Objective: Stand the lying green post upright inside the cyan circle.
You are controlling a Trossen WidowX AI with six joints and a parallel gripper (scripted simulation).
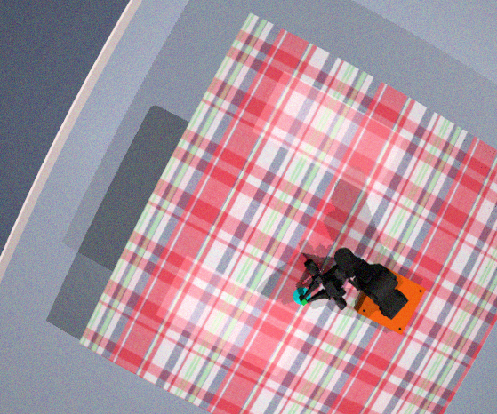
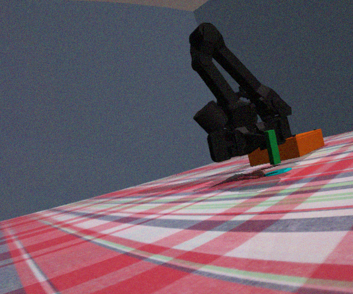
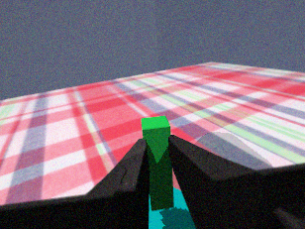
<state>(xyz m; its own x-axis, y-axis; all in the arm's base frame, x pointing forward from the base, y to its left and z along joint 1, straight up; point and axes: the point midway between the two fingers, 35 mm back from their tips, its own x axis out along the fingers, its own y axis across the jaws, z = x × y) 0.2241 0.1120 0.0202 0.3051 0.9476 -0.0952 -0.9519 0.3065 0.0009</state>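
Right now the cyan circle is 7 cm below my gripper tip. From my gripper tip the other things lie so: green post (2 cm below).
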